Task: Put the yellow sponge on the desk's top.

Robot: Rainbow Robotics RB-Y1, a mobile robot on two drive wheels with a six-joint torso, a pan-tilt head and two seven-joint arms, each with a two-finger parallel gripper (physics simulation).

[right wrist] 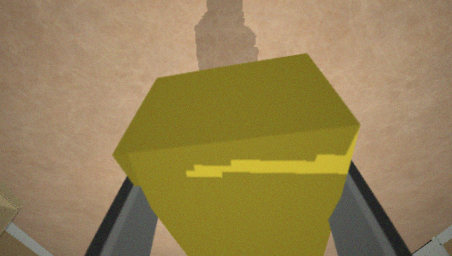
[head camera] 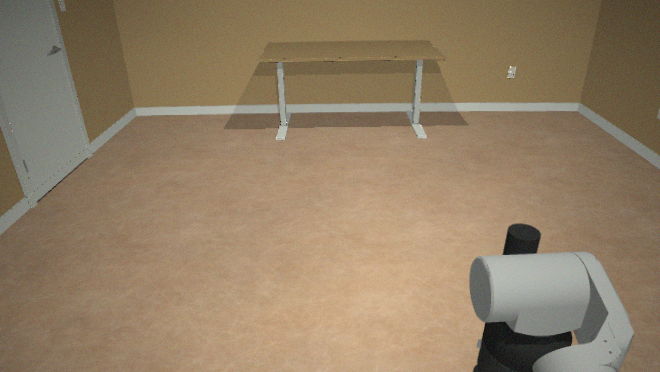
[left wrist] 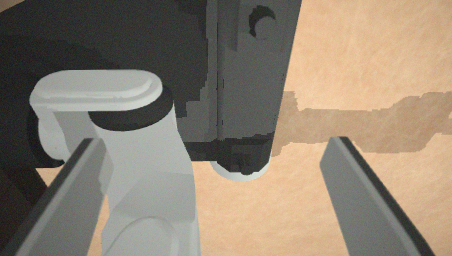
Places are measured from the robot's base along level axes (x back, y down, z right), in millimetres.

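Where they show: left gripper, fingertip midpoint: (left wrist: 218,151); right gripper, fingertip midpoint: (right wrist: 240,156).
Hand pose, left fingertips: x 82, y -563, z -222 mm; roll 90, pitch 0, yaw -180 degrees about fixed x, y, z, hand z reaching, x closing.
Note:
After its pixels a point has its place.
The yellow sponge (right wrist: 240,115) @(x -315, y -955, z 216 mm) is a large block between the two fingers of my right gripper (right wrist: 240,156) @(x -351, y -941, z 215 mm), which is shut on it and holds it above the floor; it does not show in the head camera view. The desk (head camera: 350,51) @(x -3969, y -721, z 305 mm) stands far off against the back wall in the head camera view, with a thin wood-coloured top on two light metal legs. No object is seen on its top. My left gripper (left wrist: 218,151) @(x 83, y -563, z -222 mm) is open, its fingers wide apart with no object between them, above the robot's own base and the floor.
A white door (head camera: 37,95) @(x -3115, y -670, z -1964 mm) is in the wall at the left. A white outlet (head camera: 511,72) @(x -4427, y -403, z 1954 mm) is on the back wall, right of the desk. The brown floor (head camera: 280,225) @(x -2380, y 0, z -243 mm) stretches between the robot and the desk. My right arm (head camera: 535,290) @(x -329, y -1220, z 198 mm) shows at the lower right.

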